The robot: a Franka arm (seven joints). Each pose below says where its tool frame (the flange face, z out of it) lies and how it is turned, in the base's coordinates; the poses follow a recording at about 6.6 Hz.
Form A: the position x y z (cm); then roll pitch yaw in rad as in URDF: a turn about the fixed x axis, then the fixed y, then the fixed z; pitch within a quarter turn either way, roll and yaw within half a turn.
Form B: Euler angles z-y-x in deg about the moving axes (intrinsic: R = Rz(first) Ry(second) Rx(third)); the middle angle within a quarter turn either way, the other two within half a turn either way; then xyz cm. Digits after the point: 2 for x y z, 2 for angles.
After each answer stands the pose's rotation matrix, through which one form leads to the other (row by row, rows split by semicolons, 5 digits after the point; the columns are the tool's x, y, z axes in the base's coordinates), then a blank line. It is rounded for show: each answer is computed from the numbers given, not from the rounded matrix.
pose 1, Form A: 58.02 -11.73 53.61 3.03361 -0.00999 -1.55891
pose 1, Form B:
-89.32 -0.57 173.81 58.02 -11.73 53.61
0.01189 -0.99412 -0.10765; -0.99988 -0.01074 -0.01121; 0.00999 0.10777 -0.99413

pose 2, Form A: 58.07 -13.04 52.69 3.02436 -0.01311 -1.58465
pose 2, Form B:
-90.79 -0.75 173.28 58.07 -13.04 52.69
-0.01385 -0.99302 -0.11713; -0.99982 0.01529 -0.01140; 0.01311 0.11695 -0.99305

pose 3, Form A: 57.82 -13.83 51.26 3.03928 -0.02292 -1.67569
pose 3, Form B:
-96.01 -1.31 174.14 57.82 -13.83 51.26
-0.10467 -0.98906 -0.10396; -0.99424 0.10648 -0.01198; 0.02292 0.10211 -0.99451

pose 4, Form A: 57.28 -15.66 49.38 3.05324 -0.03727 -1.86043
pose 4, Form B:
-106.59 -2.14 174.94 57.28 -15.66 49.38
-0.28540 -0.95367 -0.09516; -0.95768 0.28764 -0.01037; 0.03726 0.08818 -0.99541

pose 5, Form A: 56.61 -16.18 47.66 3.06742 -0.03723 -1.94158
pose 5, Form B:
-111.24 -2.13 175.75 56.61 -16.18 47.66
-0.36209 -0.92848 -0.08252; -0.93140 0.36392 -0.00775; 0.03722 0.07405 -0.99656

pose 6, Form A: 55.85 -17.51 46.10 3.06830 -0.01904 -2.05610
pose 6, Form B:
-117.81 -1.09 175.80 55.85 -17.51 46.10
-0.46639 -0.88151 -0.07363; -0.88437 0.46646 0.01736; 0.01904 0.07321 -0.99713

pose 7, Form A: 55.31 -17.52 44.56 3.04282 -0.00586 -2.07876
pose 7, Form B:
-119.10 -0.34 174.34 55.31 -17.52 44.56
-0.48639 -0.86920 -0.08900; -0.87372 0.48453 0.04287; 0.00586 0.09861 -0.99511

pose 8, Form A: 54.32 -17.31 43.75 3.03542 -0.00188 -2.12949
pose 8, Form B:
-122.01 -0.11 173.92 54.32 -17.31 43.75
-0.53008 -0.84307 -0.09085; -0.84795 0.52726 0.05459; 0.00188 0.10597 -0.99437

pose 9, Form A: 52.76 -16.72 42.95 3.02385 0.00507 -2.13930
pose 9, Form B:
-122.57 0.29 173.25 52.76 -16.72 42.95
-0.53836 -0.83719 -0.09628; -0.84270 0.53414 0.06749; -0.00507 0.11747 -0.99306

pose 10, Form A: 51.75 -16.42 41.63 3.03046 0.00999 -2.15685
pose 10, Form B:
-123.58 0.57 173.63 51.75 -16.42 41.63
-0.55305 -0.82860 -0.08691; -0.83309 0.54874 0.06961; -0.00999 0.11090 -0.99378

